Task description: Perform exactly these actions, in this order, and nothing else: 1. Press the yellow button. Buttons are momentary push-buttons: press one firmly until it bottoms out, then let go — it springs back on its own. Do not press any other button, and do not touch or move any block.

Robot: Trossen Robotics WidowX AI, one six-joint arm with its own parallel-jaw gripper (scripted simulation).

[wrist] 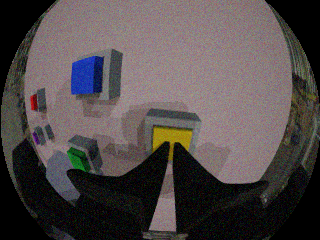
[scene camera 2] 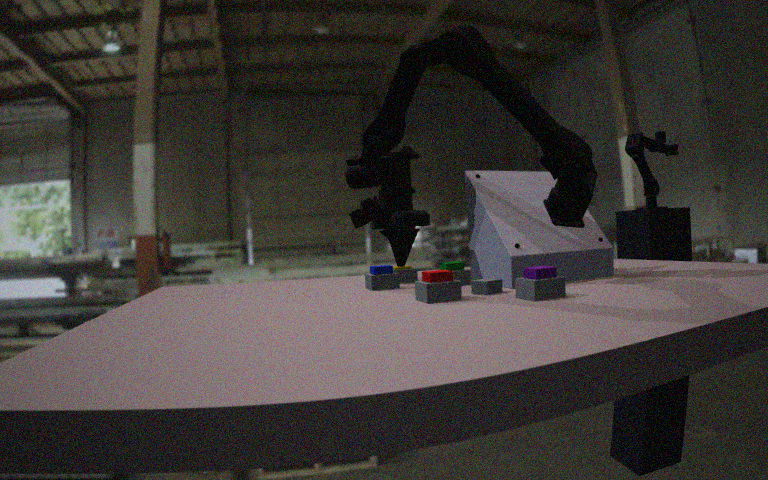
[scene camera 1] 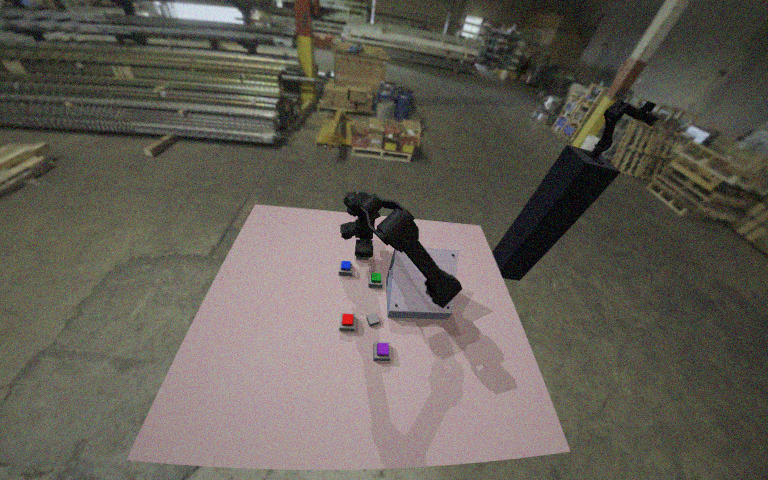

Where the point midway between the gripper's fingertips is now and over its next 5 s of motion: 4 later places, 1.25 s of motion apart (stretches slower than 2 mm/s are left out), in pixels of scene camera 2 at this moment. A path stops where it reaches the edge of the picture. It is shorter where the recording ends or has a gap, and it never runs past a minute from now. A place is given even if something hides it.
The gripper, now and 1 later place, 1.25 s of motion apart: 400,266; 481,198
